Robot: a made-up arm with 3 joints. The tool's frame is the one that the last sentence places.
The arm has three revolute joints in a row. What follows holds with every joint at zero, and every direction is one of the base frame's. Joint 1 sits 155.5 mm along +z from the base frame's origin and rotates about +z. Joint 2 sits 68.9 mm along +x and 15.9 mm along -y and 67.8 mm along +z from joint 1 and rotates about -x. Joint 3 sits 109.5 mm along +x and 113.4 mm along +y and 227.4 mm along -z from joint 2 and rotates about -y. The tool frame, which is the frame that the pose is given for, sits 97.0 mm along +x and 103.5 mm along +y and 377.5 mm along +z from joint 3; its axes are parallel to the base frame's.
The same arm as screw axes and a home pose.
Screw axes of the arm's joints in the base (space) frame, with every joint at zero. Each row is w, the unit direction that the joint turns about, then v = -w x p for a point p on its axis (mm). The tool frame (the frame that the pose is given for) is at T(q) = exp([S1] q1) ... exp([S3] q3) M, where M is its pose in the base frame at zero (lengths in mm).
S1 = (0, 0, 1, 0, 0, 0)
S2 = (-1, 0, 0, 0, -223.3, -15.9)
S3 = (0, -1, 0, -4.1, 0, -178.4)
M: xyz 275.4 201 373.4 (mm) rpy 0 0 0 (rad, as in URDF)

